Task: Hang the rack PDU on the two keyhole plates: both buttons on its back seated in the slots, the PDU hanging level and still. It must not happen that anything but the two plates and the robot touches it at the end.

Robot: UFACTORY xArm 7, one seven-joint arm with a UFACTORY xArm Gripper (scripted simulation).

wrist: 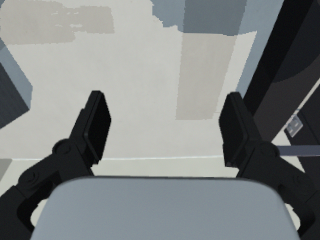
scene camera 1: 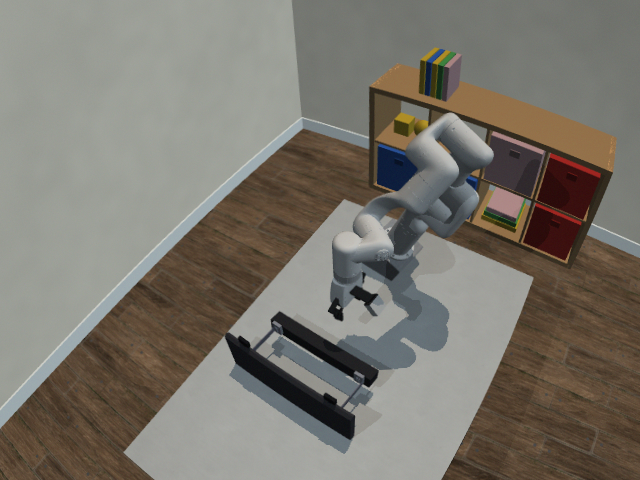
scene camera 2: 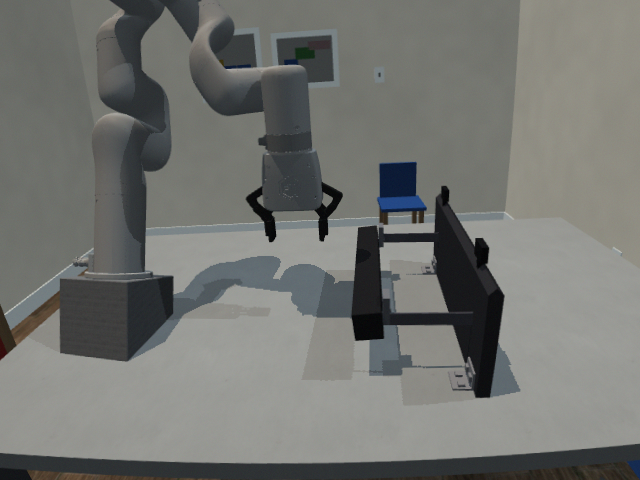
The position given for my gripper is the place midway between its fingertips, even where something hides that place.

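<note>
Through scene camera 1 I see a black upright panel [scene camera 1: 345, 427], a rack PDU [scene camera 1: 312, 342] and my gripper [scene camera 1: 347, 308]. Scene camera 2 gives me the PDU [scene camera 2: 366, 315] again, along with my own gripper [scene camera 2: 297, 239]. And in the wrist view, there is my gripper [wrist: 165, 105].
</note>
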